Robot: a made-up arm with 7 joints.
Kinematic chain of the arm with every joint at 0, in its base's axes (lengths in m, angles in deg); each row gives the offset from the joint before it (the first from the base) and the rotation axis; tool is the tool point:
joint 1: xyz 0 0 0.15 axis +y
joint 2: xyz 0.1 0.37 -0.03 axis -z
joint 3: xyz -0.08 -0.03 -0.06 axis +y
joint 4: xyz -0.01 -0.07 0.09 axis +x
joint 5: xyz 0.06 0.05 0 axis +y
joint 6: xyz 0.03 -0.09 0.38 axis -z
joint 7: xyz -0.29 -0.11 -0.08 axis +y
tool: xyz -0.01 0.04 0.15
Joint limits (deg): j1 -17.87..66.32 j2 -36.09..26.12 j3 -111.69..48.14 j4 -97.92..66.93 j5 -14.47..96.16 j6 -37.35..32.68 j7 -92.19..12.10
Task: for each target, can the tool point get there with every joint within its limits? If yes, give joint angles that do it. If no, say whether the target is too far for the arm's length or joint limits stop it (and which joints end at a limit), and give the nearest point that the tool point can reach.
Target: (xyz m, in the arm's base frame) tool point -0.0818 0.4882 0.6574
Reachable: yes | joints 58.20 13.52 -31.99 -9.18 -2.54 20.63 -13.26
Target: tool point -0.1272 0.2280 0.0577
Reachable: no: joint limits stop it (at a limit: joint 1, joint 2, joint 4, joint 6, joint 7) | nearest point -0.3035 0.2070 0.0333 | short by 0.179 m
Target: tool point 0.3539 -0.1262 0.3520
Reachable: yes | joints 28.77 -9.04 -3.20 30.91 60.46 -8.63 -77.12
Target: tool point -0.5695 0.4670 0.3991
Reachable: yes | joints 19.59 12.44 -98.28 -20.20 63.29 -4.92 -51.60
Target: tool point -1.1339 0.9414 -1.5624
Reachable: no: too far | nearest point -0.3838 0.5283 -0.4205 | short by 1.427 m
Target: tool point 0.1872 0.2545 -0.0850
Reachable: no: joint limits stop it (at a limit: joint 1, joint 2, joint 4, joint 5, joint 6, joint 7) | nearest point 0.3382 0.2726 -0.2164 | short by 0.201 m
